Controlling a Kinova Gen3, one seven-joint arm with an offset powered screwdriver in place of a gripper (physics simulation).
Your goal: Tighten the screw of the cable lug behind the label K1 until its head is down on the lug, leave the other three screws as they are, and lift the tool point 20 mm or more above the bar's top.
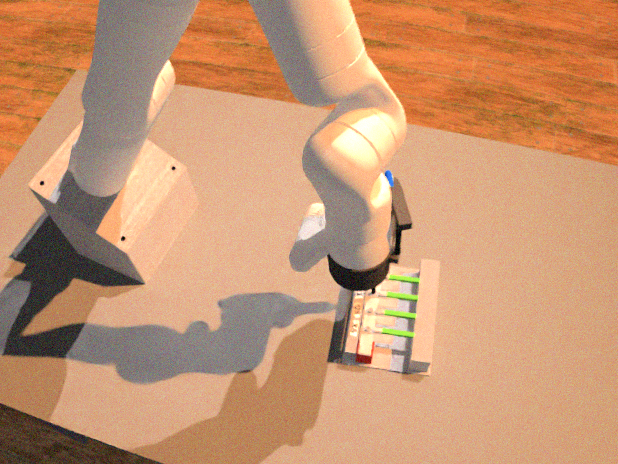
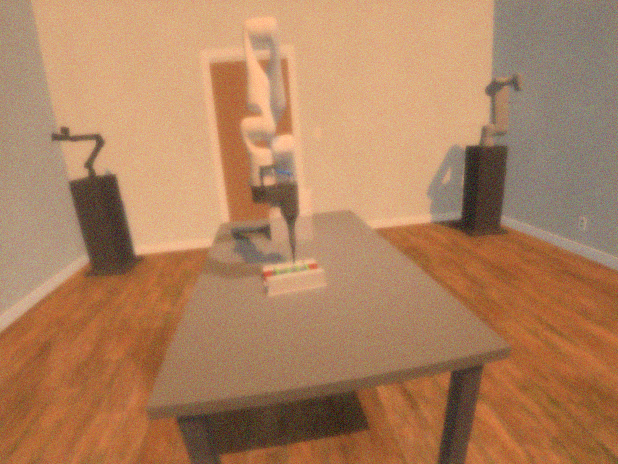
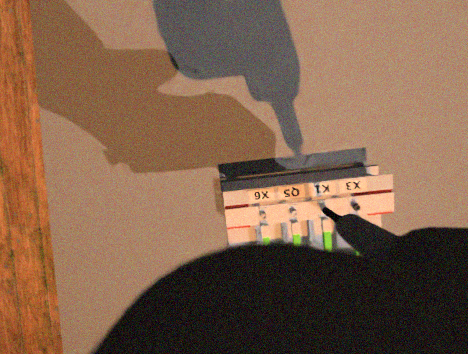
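Pixels of known places: hand, tool point: (image 1: 373, 292) (image 2: 294, 263) (image 3: 324, 210); arm's base, link origin: (image 1: 100, 170).
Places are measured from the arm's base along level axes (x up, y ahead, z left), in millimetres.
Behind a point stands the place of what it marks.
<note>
The screwdriver tool (image 1: 373, 290) {y 476, x -112, z 11 mm} (image 2: 294, 259) {y 478, x -110, z 16 mm} (image 3: 325, 208) {y 472, x -119, z 12 mm} points down at the cable lug behind the label K1 (image 3: 322, 188) {y 454, x -130, z 10 mm}. Its thin dark tip is at or very close to that lug's screw. The tip covers most of the screw, so its head height and any contact cannot be told. The screw behind X6 (image 3: 263, 214) {y 487, x -124, z -49 mm} (image 1: 368, 329) {y 491, x -123, z -50 mm}, the screw behind Q5 (image 3: 293, 213) {y 483, x -125, z -18 mm} (image 1: 370, 311) {y 483, x -123, z -20 mm} and the dark screw behind X3 (image 3: 355, 205) {y 467, x -123, z 43 mm} stand apart from the tip. The bar (image 3: 240, 216) {y 494, x -130, z -73 mm} carries the lugs. The tool has no fingers.
Green cables (image 1: 398, 332) {y 536, x -123, z -38 mm} run from the lugs to a raised pale wall (image 1: 428, 320) {y 573, x -124, z -1 mm}. A red-sided block (image 1: 365, 352) {y 499, x -130, z -85 mm} sits at one end of the bar. The arm's pedestal block (image 1: 167, 220) {y 95, x -110, z 8 mm} stands on the table (image 1: 500, 350) {y 699, x -172, z 12 mm} (image 2: 345, 340) {y 847, x -172, z 132 mm}. Two dark pedestals with arms stand beyond the table.
</note>
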